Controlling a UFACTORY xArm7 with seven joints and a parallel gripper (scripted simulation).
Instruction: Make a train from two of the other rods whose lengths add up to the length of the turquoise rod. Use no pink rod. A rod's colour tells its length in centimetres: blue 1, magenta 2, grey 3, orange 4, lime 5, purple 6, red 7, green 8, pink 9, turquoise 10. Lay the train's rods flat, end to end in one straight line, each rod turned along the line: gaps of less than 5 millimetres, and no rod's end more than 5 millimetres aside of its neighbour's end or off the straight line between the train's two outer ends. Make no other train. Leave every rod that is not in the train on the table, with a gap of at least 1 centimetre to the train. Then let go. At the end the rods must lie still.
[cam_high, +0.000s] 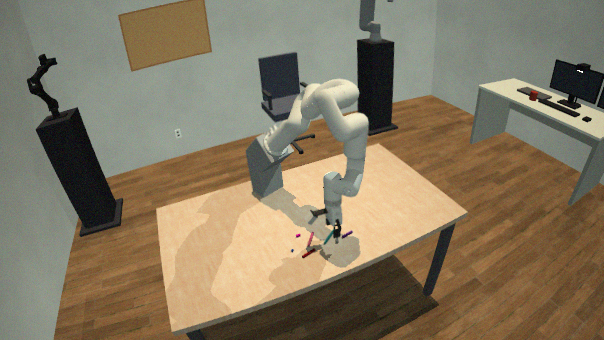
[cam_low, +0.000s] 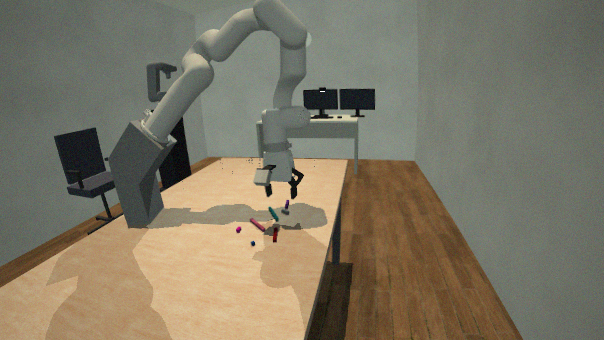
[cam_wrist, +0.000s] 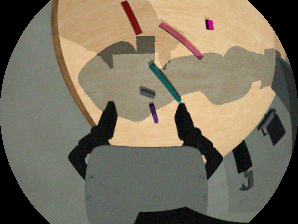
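Now: the grey rod 8 cm below my hand and 2 cm to the left of it. From my hand the other things lie so: pink rod (9 cm to the right, 8 cm below, 6 cm behind); then turquoise rod (8 cm below, 4 cm behind); then purple rod (8 cm to the left, 8 cm below, 1 cm behind).
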